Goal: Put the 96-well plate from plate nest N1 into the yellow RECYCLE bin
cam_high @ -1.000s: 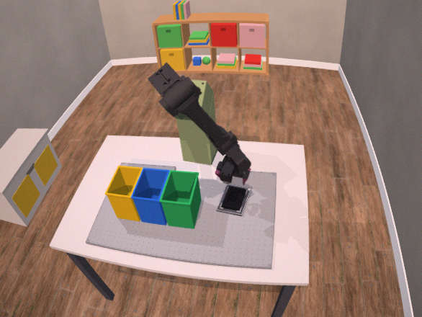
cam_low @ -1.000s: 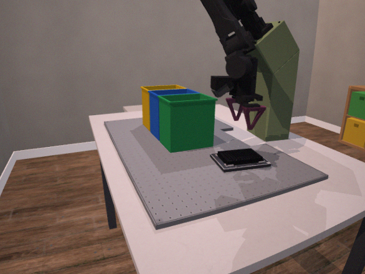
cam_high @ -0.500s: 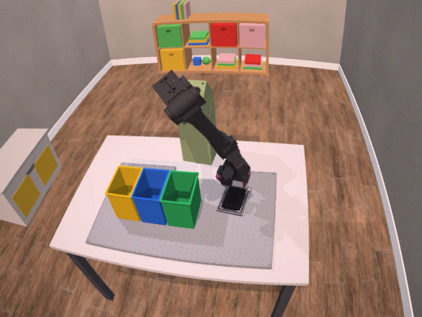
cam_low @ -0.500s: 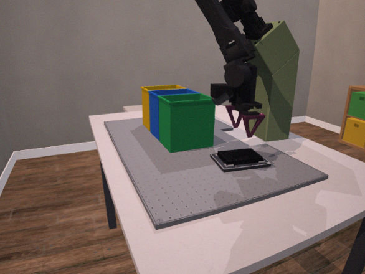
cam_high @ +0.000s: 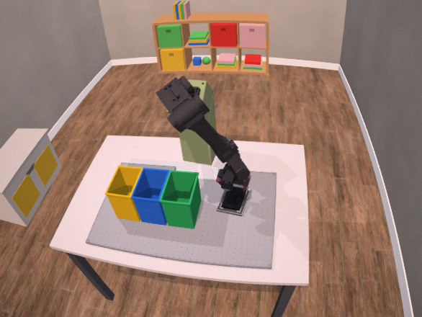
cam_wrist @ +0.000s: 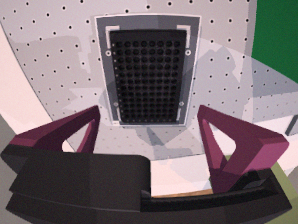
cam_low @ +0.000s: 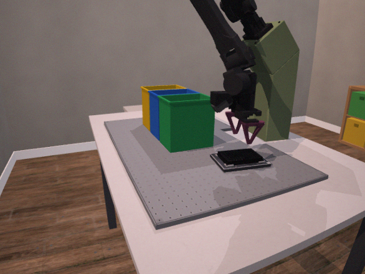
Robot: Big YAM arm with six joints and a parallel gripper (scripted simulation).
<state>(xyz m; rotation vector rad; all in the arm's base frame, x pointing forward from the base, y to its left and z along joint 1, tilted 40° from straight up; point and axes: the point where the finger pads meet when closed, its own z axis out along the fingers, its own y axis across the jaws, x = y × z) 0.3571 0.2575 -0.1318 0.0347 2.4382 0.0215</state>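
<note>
Right now the black 96-well plate is 70 mm below my hand. The rest, counted from my hand: plate nest N1 (80 mm below); blue bin (330 mm to the right, 140 mm ahead); green bin (200 mm to the right, 130 mm ahead).
</note>
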